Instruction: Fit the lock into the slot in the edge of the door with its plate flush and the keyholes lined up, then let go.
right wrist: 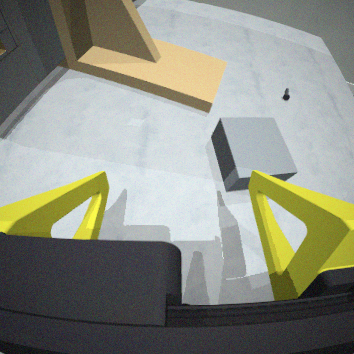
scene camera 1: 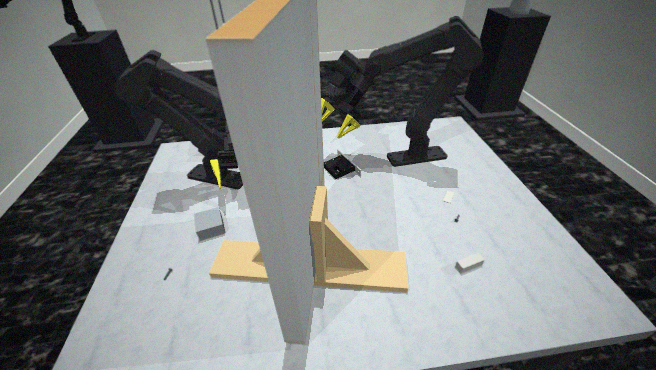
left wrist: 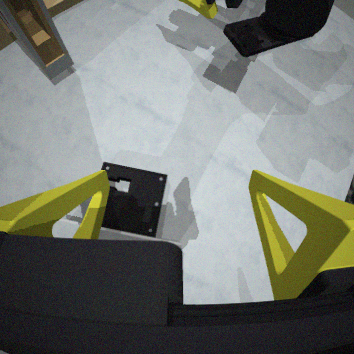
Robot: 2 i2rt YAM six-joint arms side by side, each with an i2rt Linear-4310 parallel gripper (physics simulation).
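Where they show: left gripper, fingertip midpoint: (scene camera 1: pixel 327 130) (left wrist: pixel 178 177); right gripper, fingertip midpoint: (right wrist: pixel 178 178) (scene camera 1: pixel 238 187); left arm's base, link origin: (scene camera 1: pixel 416 157); right arm's base, link origin: (left wrist: pixel 272 31).
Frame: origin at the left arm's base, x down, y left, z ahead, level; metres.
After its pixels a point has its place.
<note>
The lock (scene camera 1: pixel 339 166) {x -0.019, y -0.279, z 0.013 m} (left wrist: pixel 133 207) {x -0.020, y -0.274, z -0.008 m} is a black, flat case with a keyhole cutout and a thin light plate along one edge. It lies flat on the table behind the door. The grey door (scene camera 1: pixel 275 150) {x -0.464, y -0.473, z 0.540 m} stands upright; in the left wrist view the slot in its edge (left wrist: pixel 42 37) {x -0.071, y -0.385, z 0.191 m} shows at the upper left. My left gripper (scene camera 1: pixel 335 121) {x -0.129, y -0.306, z -0.037 m} (left wrist: pixel 178 177) {x -0.129, y -0.306, z -0.037 m} is open and empty, above the table, with the lock below and near its left finger in the left wrist view. My right gripper (right wrist: pixel 178 178) {x -0.075, y -0.594, z 0.112 m} is open and empty above the table; in scene camera 1 the door partly hides it.
A wooden stand (scene camera 1: pixel 382 272) {x -0.018, y -0.276, z 0.429 m} (right wrist: pixel 185 75) {x -0.018, y -0.608, z 0.292 m} holds the door. A grey block (scene camera 1: pixel 210 223) {x -0.036, y -0.674, z 0.196 m} (right wrist: pixel 257 145) {x -0.036, y -0.680, z 0.174 m} lies near my right gripper. A screw (scene camera 1: pixel 168 273) {x -0.005, y -0.773, z 0.310 m} (right wrist: pixel 286 94) {x -0.009, y -0.769, z 0.300 m}, a second screw (scene camera 1: pixel 457 218) {x -0.006, y -0.015, z 0.303 m}, a small pale plate (scene camera 1: pixel 449 197) {x -0.002, y 0.008, z 0.217 m} and a whitish block (scene camera 1: pixel 469 263) {x -0.022, y -0.072, z 0.454 m} lie on the table.
</note>
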